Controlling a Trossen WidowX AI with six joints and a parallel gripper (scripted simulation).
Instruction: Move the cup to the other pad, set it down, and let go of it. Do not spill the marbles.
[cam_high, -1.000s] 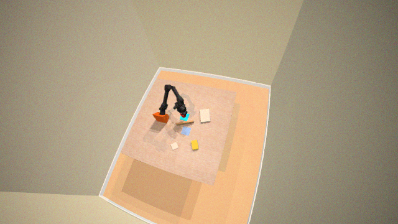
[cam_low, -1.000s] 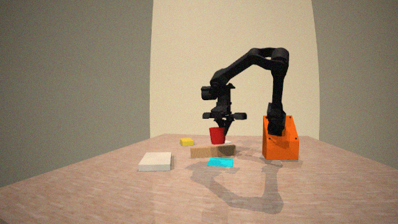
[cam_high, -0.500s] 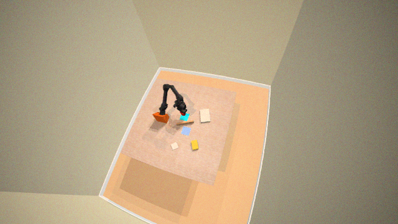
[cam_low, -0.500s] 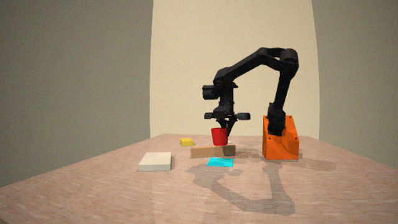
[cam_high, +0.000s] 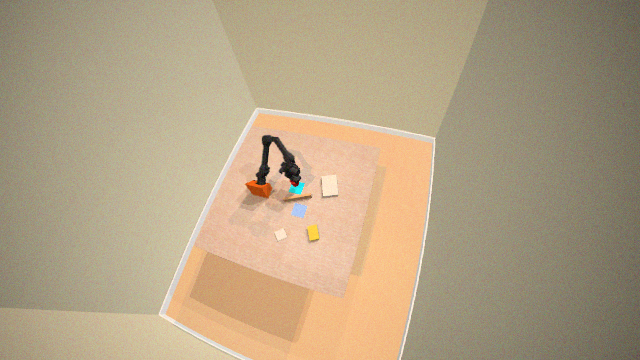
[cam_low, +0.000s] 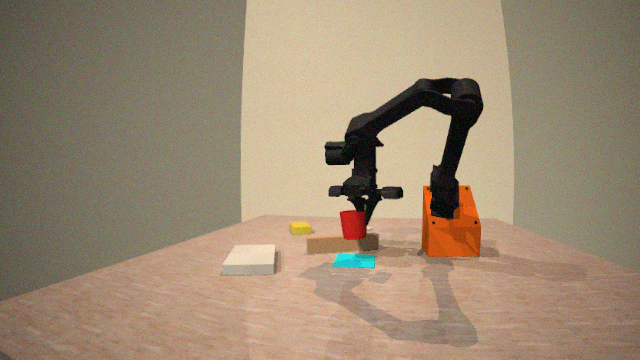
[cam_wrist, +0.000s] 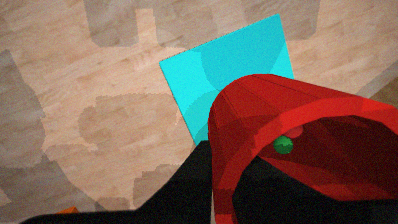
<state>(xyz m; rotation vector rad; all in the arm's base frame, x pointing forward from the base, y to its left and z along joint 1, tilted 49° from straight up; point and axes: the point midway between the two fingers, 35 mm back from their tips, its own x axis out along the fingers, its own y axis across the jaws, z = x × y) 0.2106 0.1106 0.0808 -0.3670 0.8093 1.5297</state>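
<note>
Right now my gripper tip is 30 mm short of the cyan pad, 10 mm to the left of it and 110 mm above it. Round my gripper tip: light blue pad: 130 mm ahead, 190 mm to the right, 110 mm below; wooden bar: 80 mm ahead, 100 mm to the right, 90 mm below; red cup: 30 mm ahead, 10 mm to the right.
</note>
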